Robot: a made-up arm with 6 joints. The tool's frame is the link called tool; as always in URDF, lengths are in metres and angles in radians. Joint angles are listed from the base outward.
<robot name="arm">
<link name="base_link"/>
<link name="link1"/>
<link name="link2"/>
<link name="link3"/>
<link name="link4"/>
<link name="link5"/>
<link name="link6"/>
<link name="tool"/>
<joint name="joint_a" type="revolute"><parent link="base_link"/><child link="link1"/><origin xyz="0.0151 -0.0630 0.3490"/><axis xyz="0 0 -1"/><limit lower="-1.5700" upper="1.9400"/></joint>
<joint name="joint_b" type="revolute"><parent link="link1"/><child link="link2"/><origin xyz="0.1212 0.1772 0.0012"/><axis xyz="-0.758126 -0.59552 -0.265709"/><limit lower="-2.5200" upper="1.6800"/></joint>
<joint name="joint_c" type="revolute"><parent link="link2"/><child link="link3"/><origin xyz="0.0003 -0.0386 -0.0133"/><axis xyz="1 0 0"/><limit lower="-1.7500" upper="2.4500"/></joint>
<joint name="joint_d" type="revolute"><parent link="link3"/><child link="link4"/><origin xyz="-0.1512 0.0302 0.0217"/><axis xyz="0 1 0"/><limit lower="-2.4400" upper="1.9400"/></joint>
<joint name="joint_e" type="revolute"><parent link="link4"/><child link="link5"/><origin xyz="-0.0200 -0.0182 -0.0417"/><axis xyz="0 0 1"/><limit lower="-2.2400" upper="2.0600"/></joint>
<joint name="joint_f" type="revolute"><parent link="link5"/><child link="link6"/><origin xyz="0.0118 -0.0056 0.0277"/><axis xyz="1 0 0"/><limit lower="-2.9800" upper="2.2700"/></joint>
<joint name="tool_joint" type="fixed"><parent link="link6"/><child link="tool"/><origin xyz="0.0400 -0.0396 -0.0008"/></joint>
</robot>
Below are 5 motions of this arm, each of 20 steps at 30 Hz.
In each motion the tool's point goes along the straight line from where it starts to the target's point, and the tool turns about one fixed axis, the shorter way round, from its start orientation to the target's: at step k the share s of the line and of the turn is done. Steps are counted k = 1, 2, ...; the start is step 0. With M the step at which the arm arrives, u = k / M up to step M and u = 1 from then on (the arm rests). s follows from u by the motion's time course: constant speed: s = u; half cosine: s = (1 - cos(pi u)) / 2; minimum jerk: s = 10 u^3 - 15 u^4 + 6 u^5.
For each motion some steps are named. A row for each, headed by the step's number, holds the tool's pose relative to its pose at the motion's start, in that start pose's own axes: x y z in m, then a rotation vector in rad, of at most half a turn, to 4 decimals.
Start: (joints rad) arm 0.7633 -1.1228 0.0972 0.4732 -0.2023 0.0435
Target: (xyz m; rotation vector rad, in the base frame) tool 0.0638 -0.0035 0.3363 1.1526 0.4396 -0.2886
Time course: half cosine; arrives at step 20
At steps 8, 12, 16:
8: 0.0009 0.0012 -0.0032 -0.0141 -0.1007 0.0745
12: 0.0017 0.0022 -0.0061 -0.0267 -0.1908 0.1411
16: 0.0023 0.0031 -0.0085 -0.0369 -0.2637 0.1950

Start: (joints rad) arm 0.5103 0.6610 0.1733 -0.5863 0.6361 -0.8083
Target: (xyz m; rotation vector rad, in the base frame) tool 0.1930 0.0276 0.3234 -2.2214 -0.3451 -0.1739
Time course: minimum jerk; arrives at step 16
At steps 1, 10, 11, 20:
1: 0.0001 0.0002 -0.0002 -0.0012 0.0000 0.0007
10: 0.0356 0.0564 -0.0658 -0.3975 0.0143 0.2229
11: 0.0402 0.0638 -0.0744 -0.4497 0.0162 0.2521
20: 0.0491 0.0779 -0.0907 -0.5484 0.0198 0.3075

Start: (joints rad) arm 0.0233 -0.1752 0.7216 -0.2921 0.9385 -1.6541
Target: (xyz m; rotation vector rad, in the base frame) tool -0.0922 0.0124 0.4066 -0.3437 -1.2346 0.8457
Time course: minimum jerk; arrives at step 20
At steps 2, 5, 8, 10, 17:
2: -0.0008 -0.0005 0.0003 0.0053 -0.0051 0.0022
5: -0.0092 -0.0056 0.0034 0.0635 -0.0611 0.0260
8: -0.0283 -0.0172 0.0105 0.1948 -0.1874 0.0798
10: -0.0446 -0.0271 0.0166 0.3068 -0.2951 0.1257
17: -0.0869 -0.0528 0.0322 0.5972 -0.5746 0.2448

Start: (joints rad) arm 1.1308 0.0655 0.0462 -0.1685 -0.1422 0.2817
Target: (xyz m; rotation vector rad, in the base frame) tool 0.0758 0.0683 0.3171 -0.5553 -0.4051 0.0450
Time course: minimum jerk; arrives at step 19
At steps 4, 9, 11, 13, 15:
4: -0.0062 -0.0003 0.0002 -0.0224 -0.0219 0.0900
9: -0.0422 -0.0022 0.0015 -0.1521 -0.1486 0.6118
11: -0.0604 -0.0032 0.0021 -0.2179 -0.2128 0.8763
13: -0.0763 -0.0040 0.0027 -0.2752 -0.2688 1.1068
15: -0.0873 -0.0046 0.0031 -0.3151 -0.3077 1.2674

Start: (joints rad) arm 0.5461 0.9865 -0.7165 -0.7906 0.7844 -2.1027
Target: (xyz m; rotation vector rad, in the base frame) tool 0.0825 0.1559 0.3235 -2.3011 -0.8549 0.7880
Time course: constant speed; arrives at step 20
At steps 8, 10, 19, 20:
8: -0.0245 0.0111 -0.0419 0.5525 -0.0127 -0.3353
10: -0.0306 0.0139 -0.0524 0.6906 -0.0159 -0.4192
19: -0.0582 0.0264 -0.0995 1.3121 -0.0302 -0.7964
20: -0.0613 0.0278 -0.1047 1.3812 -0.0318 -0.8383

